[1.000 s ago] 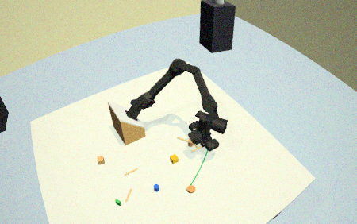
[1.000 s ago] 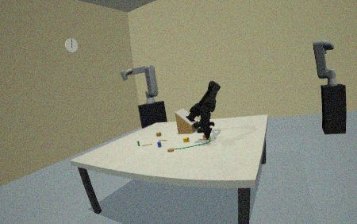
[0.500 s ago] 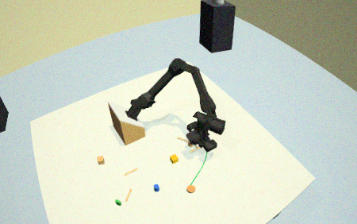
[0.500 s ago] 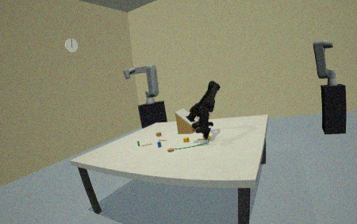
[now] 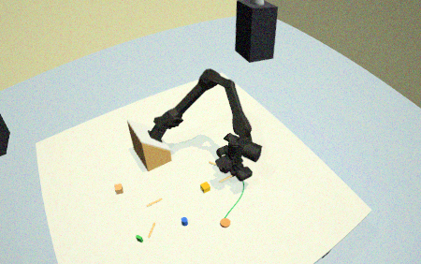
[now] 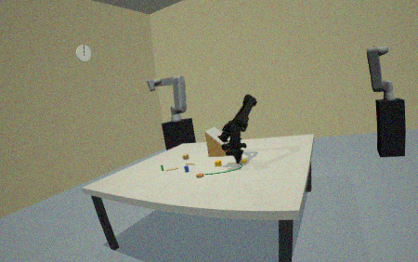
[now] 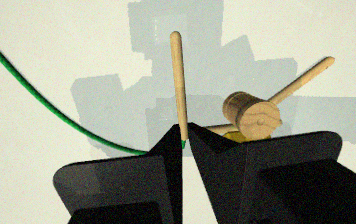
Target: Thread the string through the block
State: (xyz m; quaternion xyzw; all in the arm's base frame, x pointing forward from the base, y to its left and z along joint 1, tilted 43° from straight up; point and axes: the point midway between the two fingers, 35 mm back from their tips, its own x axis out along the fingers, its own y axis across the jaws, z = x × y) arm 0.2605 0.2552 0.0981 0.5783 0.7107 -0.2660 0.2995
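The tan cylinder lies 50 mm behind my gripper tip and 10 mm to the right of it. From my gripper tip the other things lie so: thin wooden stick (10 mm to the right); then yellow block (10 mm ahead, 130 mm to the right); then round wooden button (200 mm ahead, 130 mm to the right, 10 mm below).
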